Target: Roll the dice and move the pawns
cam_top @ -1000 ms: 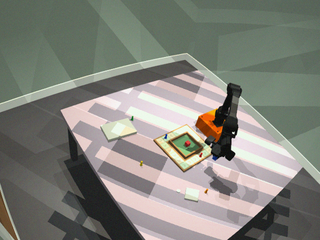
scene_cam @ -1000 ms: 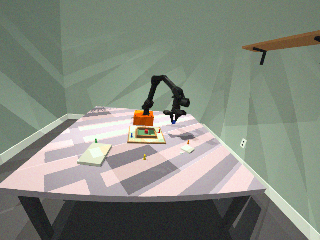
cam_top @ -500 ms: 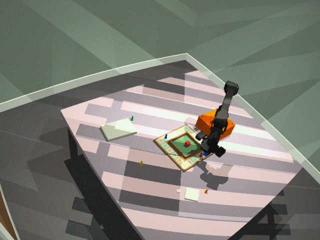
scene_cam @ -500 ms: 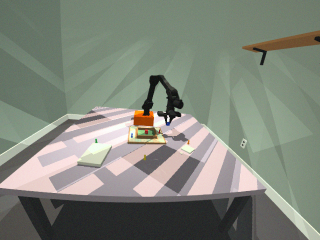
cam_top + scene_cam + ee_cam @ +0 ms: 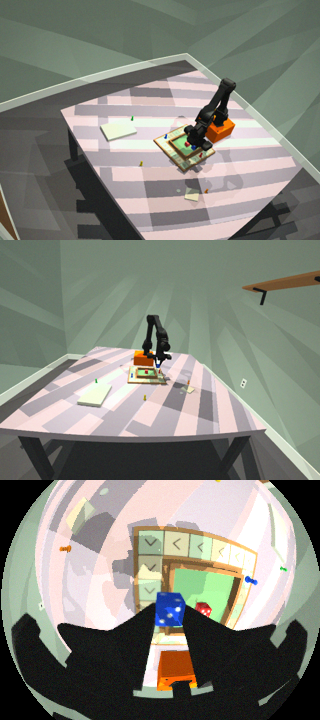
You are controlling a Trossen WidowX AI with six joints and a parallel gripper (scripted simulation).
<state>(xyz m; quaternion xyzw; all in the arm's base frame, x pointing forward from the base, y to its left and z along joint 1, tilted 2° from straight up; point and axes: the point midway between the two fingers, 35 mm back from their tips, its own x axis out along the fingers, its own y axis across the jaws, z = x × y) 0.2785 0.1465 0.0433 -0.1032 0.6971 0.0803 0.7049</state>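
Now: the red pawn 70 mm below my gripper tip, 70 mm behind it and 20 mm to the left of it. Also, from my gripper tip: orange pawn: 260 mm to the left, 80 mm below, 30 mm ahead; then blue pawn: 180 mm to the right, 80 mm ahead, 70 mm below; then yellow pawn: 300 mm ahead, 80 mm below, 40 mm to the right.
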